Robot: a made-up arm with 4 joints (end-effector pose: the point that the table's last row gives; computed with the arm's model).
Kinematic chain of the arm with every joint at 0, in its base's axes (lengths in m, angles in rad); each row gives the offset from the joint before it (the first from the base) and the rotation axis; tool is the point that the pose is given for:
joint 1: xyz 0 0 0.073 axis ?
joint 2: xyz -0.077 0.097 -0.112 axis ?
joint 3: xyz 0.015 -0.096 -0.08 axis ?
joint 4: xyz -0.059 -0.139 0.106 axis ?
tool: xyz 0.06 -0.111 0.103
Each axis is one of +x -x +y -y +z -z.
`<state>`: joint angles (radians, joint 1 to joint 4).
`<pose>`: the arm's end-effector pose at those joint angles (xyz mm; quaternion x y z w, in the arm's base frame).
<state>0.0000 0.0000 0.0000 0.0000</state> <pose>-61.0 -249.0 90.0 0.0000 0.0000 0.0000 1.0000</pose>
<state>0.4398 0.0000 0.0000 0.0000</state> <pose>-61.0 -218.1 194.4 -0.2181 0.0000 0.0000 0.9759</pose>
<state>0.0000 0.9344 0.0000 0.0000</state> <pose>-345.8 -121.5 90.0 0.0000 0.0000 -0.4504 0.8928</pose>
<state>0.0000 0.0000 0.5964 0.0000</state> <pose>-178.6 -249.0 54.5 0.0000 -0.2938 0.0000 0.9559</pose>
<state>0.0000 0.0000 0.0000 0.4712</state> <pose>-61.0 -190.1 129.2 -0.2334 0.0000 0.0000 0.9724</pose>
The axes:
joint 1: -x
joint 2: -z
joint 3: -y
joint 4: -x

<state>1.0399 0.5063 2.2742 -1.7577</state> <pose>-202.7 -250.8 150.9 -0.0699 -0.2540 0.8475 0.4607</pose>
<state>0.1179 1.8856 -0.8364 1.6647</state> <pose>-245.4 -32.3 22.3 -0.2111 0.6873 -0.3624 0.5930</pose>
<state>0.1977 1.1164 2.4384 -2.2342</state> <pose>-280.7 -80.5 -71.1 -0.0123 -0.4477 0.6833 0.5766</pose>
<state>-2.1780 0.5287 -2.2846 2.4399</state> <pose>-42.2 223.1 203.3 0.1833 -0.5105 0.7225 0.4287</pose>
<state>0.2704 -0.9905 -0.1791 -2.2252</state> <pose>135.8 -94.8 -145.9 0.7027 0.4738 0.0756 0.5253</pose>
